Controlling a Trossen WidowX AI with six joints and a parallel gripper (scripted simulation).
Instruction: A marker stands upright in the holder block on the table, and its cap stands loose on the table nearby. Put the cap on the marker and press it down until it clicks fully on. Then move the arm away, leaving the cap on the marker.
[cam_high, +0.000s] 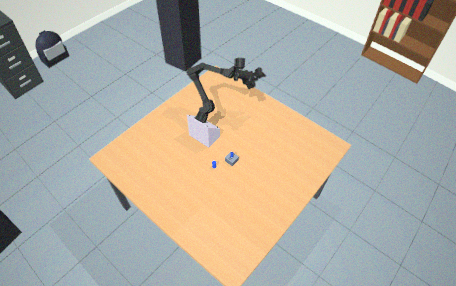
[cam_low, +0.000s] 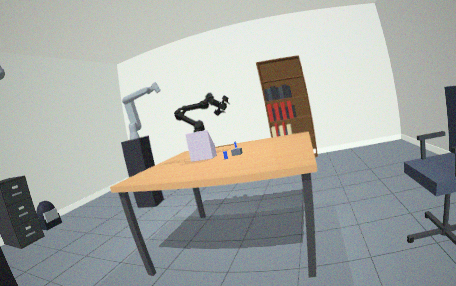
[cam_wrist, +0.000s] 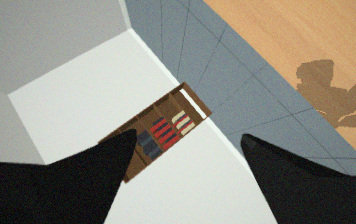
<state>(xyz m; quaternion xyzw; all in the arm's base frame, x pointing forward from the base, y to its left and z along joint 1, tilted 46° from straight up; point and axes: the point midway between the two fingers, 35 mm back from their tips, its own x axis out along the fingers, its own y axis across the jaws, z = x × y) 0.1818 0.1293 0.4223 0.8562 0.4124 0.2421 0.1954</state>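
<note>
Right now my gripper tip is 570 mm to the left of the blue cap, 320 mm above it and 10 mm short of it.
</note>
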